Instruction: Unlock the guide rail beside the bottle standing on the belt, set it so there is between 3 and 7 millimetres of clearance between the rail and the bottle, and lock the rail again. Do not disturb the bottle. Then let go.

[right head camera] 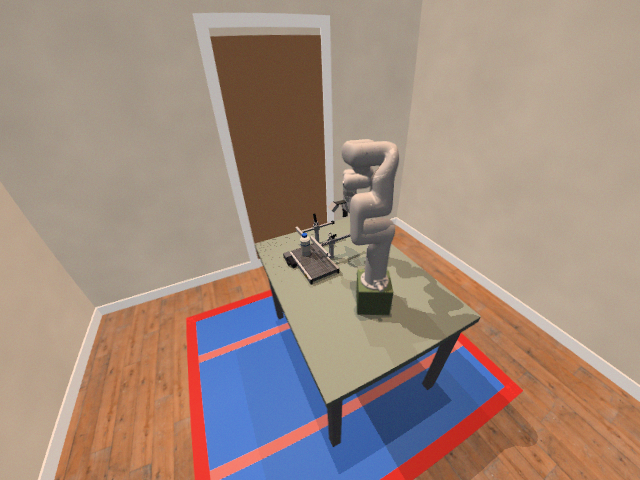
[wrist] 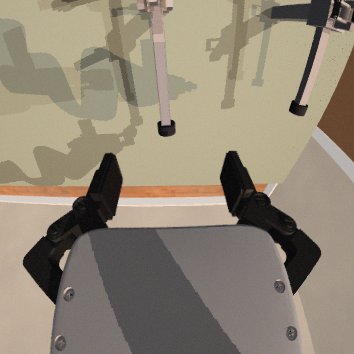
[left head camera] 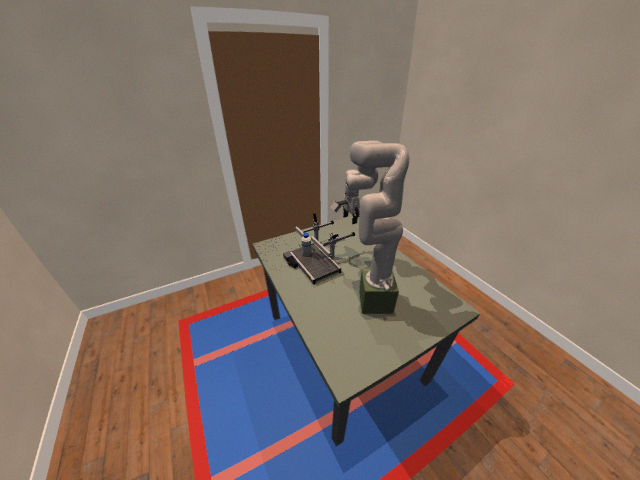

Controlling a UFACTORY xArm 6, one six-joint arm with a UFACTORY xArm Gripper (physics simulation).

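Where they show: gripper, between the fingertips: [right head camera: 349,220] [wrist: 170,164] [left head camera: 350,220]; arm's base, origin of its link: [right head camera: 374,280] [left head camera: 379,279].
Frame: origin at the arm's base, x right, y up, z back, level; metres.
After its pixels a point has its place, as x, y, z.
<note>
The bottle [left head camera: 306,244] {-0.232, -0.030, -0.423} [right head camera: 305,244] {-0.230, -0.030, -0.422}, with a blue cap, stands upright on the dark belt [left head camera: 317,265] {-0.199, -0.116, -0.322} [right head camera: 317,264] {-0.188, -0.116, -0.327}. The pale guide rail runs beside it; the gap is too small to judge. Two rods carry the rail through a far clamp [left head camera: 315,225] {-0.128, -0.013, -0.581} [right head camera: 315,225] {-0.128, -0.012, -0.581} and a near clamp [left head camera: 333,238] {-0.078, 0.013, -0.378} [right head camera: 331,238] {-0.079, 0.012, -0.380}. A black lever stands upright at the far clamp; the near lever's position is unclear. My gripper [left head camera: 349,215] {0.045, 0.067, -0.444} [wrist: 170,164] {0.045, 0.067, -0.444} is open and empty, above and beyond the rod ends, apart from them. The bottle does not show in the wrist view.
In the wrist view, one rod [wrist: 161,75] {0.002, -0.027, -0.427} with a black end cap points toward the fingers, and another rod [wrist: 312,70] {-0.053, -0.030, -0.604} is at the right. The arm stands on a green block [left head camera: 378,299] {-0.035, -0.051, 0.067} [right head camera: 374,301] {-0.028, -0.058, 0.070} on the table [left head camera: 330,330] {-0.270, -0.151, 0.084} [right head camera: 325,330] {-0.263, -0.151, 0.085}.
</note>
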